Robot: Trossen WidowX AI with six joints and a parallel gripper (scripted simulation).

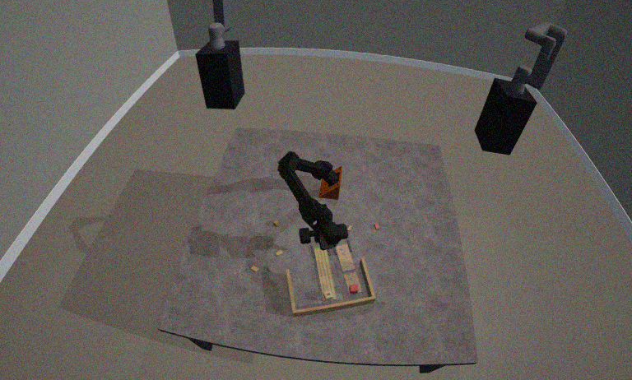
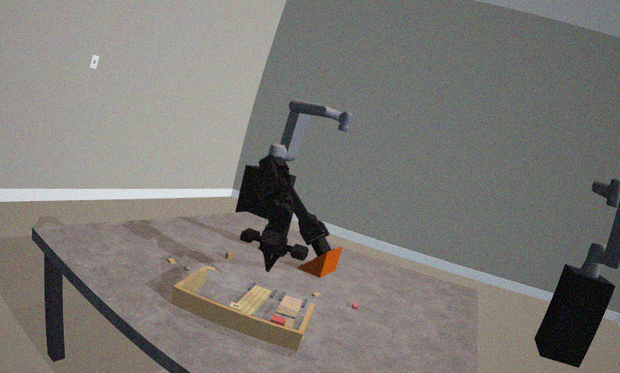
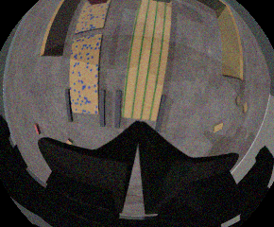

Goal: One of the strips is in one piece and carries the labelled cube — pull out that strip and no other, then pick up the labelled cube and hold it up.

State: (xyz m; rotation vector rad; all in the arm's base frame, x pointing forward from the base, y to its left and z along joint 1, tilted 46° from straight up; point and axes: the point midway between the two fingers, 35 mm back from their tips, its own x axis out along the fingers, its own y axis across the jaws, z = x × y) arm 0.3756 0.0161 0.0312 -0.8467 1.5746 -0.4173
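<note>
Now: gripper tip 100 mm to the right of the blue-speckled strip, 70 mm above it and 10 mm short of it.
</note>
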